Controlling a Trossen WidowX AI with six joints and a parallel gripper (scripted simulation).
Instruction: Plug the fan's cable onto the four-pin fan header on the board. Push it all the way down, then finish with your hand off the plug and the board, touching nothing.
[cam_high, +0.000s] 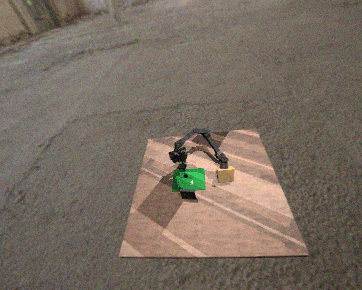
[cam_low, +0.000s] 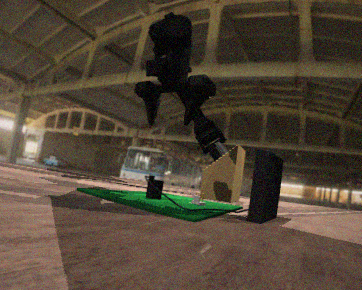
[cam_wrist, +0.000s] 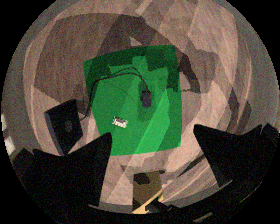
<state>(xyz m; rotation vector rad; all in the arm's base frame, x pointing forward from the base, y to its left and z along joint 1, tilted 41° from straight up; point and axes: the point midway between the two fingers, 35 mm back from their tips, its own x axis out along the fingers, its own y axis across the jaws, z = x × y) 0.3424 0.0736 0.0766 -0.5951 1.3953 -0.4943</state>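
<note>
The black plug is 14 cm below my gripper tip and 1 cm ahead of it. Also, from my gripper tip: green board (18 cm below, 3 cm to the left, 2 cm behind); then black fan (21 cm to the left, 10 cm below, 4 cm behind).
</note>
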